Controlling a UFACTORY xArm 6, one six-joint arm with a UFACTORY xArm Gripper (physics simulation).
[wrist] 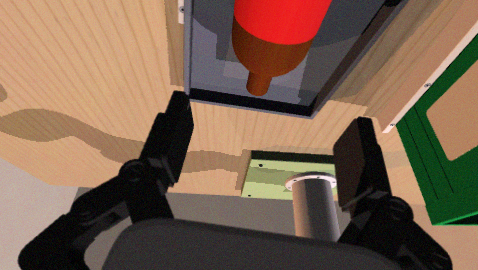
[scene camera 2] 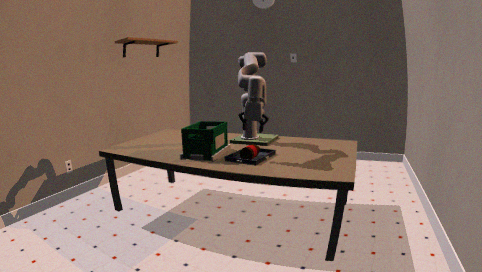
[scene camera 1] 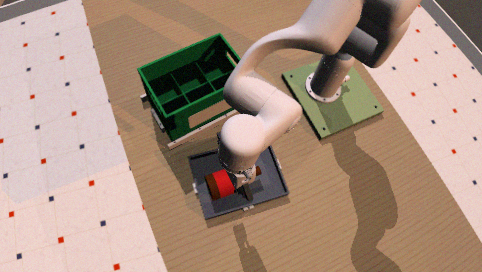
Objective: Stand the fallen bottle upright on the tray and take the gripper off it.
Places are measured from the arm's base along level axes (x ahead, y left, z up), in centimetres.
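Pixels of known places: gripper, fingertip midpoint: (wrist: 267, 119) (scene camera 2: 252, 131); arm's base at its link origin: (wrist: 310, 181) (scene camera 2: 249, 137) (scene camera 1: 322, 87).
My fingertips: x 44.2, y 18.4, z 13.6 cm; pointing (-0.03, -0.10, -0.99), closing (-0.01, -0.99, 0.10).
For each thing: its top centre in the pictures, then the offset to it from my fingertips.
- brown bottle with a red label, top centre: (wrist: 275, 55) (scene camera 1: 235, 175) (scene camera 2: 251, 144) dx -2.0, dy -1.3, dz -7.9 cm
- dark grey tray at its top centre: (wrist: 281, 35) (scene camera 1: 238, 174) (scene camera 2: 251, 153) dx -3.8, dy -2.5, dz -13.2 cm
- green divided crate at its top centre: (scene camera 1: 194, 71) (scene camera 2: 204, 125) dx -3.0, dy -30.8, dz +1.7 cm
The brown bottle with a red label (scene camera 1: 222, 183) (scene camera 2: 254, 151) (wrist: 280, 20) lies on its side in the dark grey tray (scene camera 1: 272, 175) (scene camera 2: 267, 154) (wrist: 325, 65). In scene camera 1 its neck points right, toward the arm's base side. In the wrist view the neck points down the picture, toward the space between the fingers, and the bottle's bottom end is out of view. My gripper (scene camera 2: 253, 128) (wrist: 267, 119) is wide open and empty, raised above the tray on the neck side. In scene camera 1 the arm hides part of the bottle's shoulder and neck.
A green divided crate (scene camera 1: 175, 125) (scene camera 2: 192, 145) (wrist: 420, 165) stands beside the tray, with a pale strip along its foot. The arm's base stands on a light green plate (scene camera 1: 355, 110) (scene camera 2: 270, 138) (wrist: 260, 175) behind the tray. The tray has a low raised rim.
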